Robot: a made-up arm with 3 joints.
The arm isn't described. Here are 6 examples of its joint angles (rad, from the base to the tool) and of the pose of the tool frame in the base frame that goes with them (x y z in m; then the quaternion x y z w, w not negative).
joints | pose
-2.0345 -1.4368 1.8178 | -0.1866 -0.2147 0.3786 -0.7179 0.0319 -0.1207 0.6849
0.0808 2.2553 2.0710 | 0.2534 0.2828 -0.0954 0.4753 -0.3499 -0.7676 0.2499
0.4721 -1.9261 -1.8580 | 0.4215 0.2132 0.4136 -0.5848 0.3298 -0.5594 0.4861
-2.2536 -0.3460 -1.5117 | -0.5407 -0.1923 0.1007 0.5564 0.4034 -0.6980 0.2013
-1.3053 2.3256 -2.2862 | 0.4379 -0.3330 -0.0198 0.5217 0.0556 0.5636 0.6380
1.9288 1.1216 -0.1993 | -0.0215 0.4675 -0.1661 0.2324 0.4829 0.7225 0.4367
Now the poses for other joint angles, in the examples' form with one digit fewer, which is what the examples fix.
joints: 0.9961 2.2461 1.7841
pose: -0.047 0.359 -0.117 0.658 -0.026 -0.487 0.574
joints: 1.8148 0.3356 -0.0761
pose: 0.167 0.488 0.027 0.073 0.155 0.780 0.602
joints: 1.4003 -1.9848 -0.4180
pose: -0.070 0.483 0.355 -0.700 -0.441 0.212 0.521
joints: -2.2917 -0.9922 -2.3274
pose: -0.498 -0.138 0.251 -0.658 -0.505 0.497 0.255
